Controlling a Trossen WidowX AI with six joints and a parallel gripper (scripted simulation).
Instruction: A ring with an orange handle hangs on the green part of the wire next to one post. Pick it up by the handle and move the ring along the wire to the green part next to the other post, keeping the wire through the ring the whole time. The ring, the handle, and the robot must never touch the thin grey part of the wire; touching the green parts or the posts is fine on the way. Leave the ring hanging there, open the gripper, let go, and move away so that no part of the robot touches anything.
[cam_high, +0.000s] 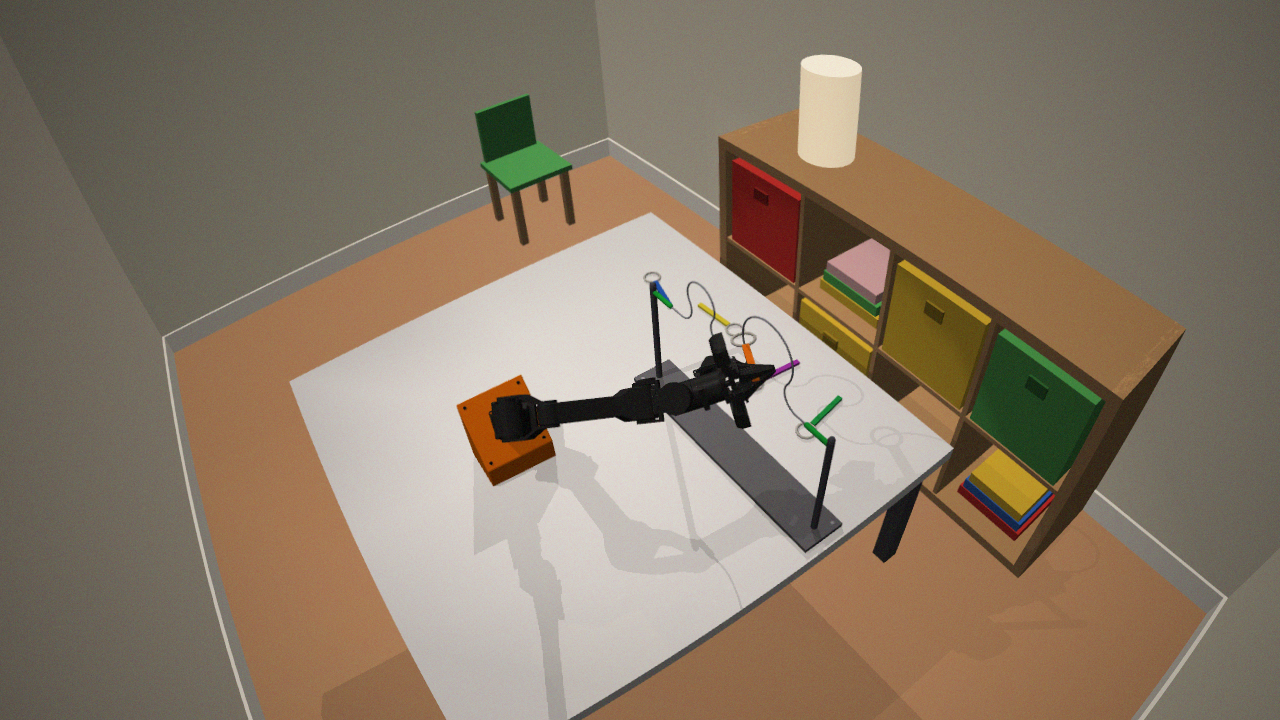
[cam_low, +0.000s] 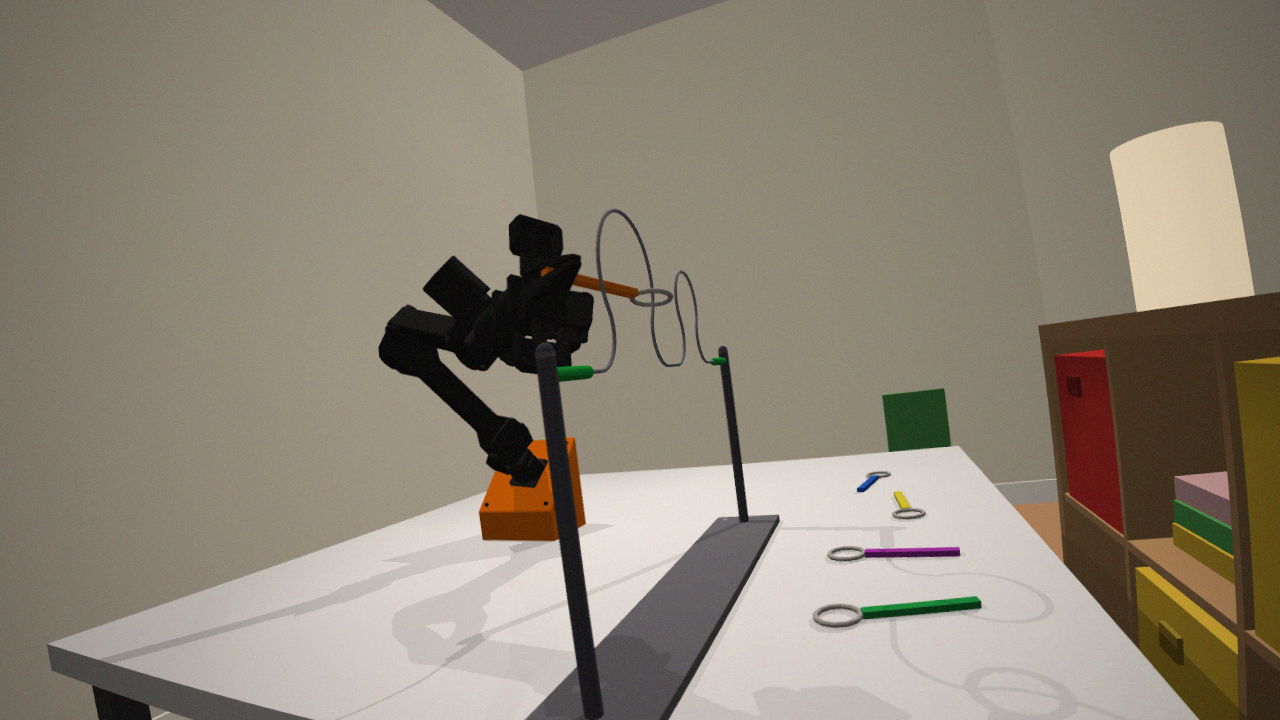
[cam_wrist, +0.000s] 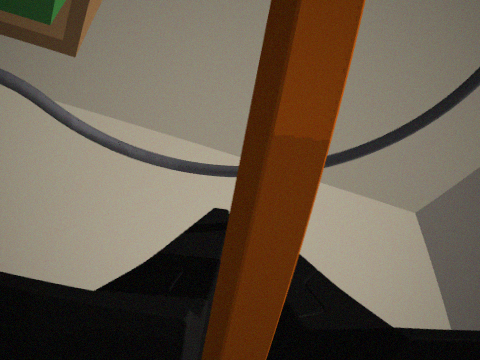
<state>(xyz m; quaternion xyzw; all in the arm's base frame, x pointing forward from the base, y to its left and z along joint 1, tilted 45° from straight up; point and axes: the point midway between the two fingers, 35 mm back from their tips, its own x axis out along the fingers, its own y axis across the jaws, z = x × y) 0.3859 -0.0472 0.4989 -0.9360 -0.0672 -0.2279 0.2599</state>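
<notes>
My gripper tip is 9 cm to the right of the ring with orange handle and 3 cm above it. Also, from my gripper tip: purple-handled ring: 21 cm ahead, 31 cm to the left, 40 cm below; then green-handled ring: 23 cm ahead, 12 cm to the left, 40 cm below.
</notes>
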